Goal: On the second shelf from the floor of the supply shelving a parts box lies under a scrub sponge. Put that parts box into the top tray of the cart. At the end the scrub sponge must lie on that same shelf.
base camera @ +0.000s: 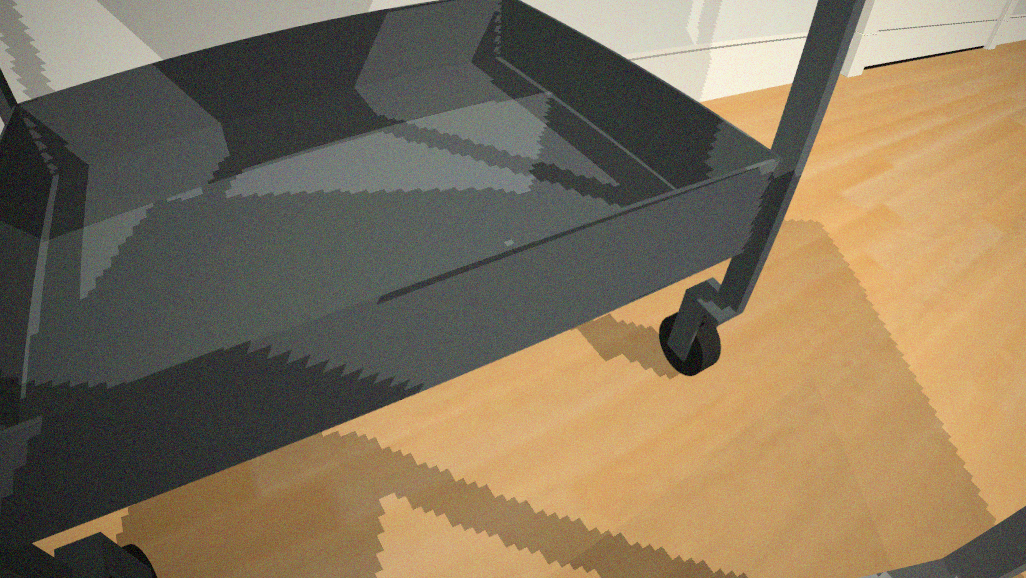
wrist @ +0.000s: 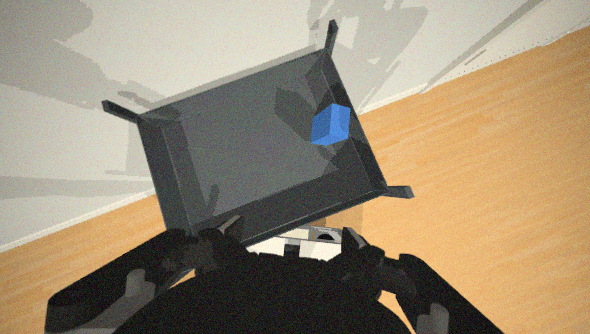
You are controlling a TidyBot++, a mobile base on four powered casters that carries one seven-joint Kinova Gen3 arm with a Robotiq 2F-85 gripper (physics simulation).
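Places are measured from the arm's base along level axes (x ahead, y left, z up), in centimetres.
Where they show: gripper, fingertip midpoint: [wrist: 292, 232].
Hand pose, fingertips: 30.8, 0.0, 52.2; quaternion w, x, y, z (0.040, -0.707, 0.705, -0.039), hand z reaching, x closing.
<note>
Each offset is from my fingertips to the centre of the thing, as dx, dy, dz. "spot": to the spot under its first point. Level surfaces: height alone.
The parts box, a blue block {+17.3, -5.3, -20.6} [wrist: 331, 125], shows inside the cart's top tray {dz -25.6} [wrist: 250, 140] in the wrist view, near the tray's right wall. It looks tilted; whether it leans on that wall is hard to tell. My gripper [wrist: 292, 232] is open and empty, its fingers wide apart beyond the tray's near edge in the picture, apart from the box. The base camera shows a lower dark tray [base camera: 344, 244] of the cart. The scrub sponge and the supply shelving do not show in either view.
Cart posts stick up at the top tray's corners; one post [base camera: 804, 114] and a caster {spot: +4.5, -16.4, -88.2} [base camera: 690, 346] show in the base camera. A pale wall [wrist: 210, 40] stands behind the cart. Wooden floor {dz -91.9} [wrist: 480, 165] lies to the right. A white part [wrist: 265, 245] shows between the fingers.
</note>
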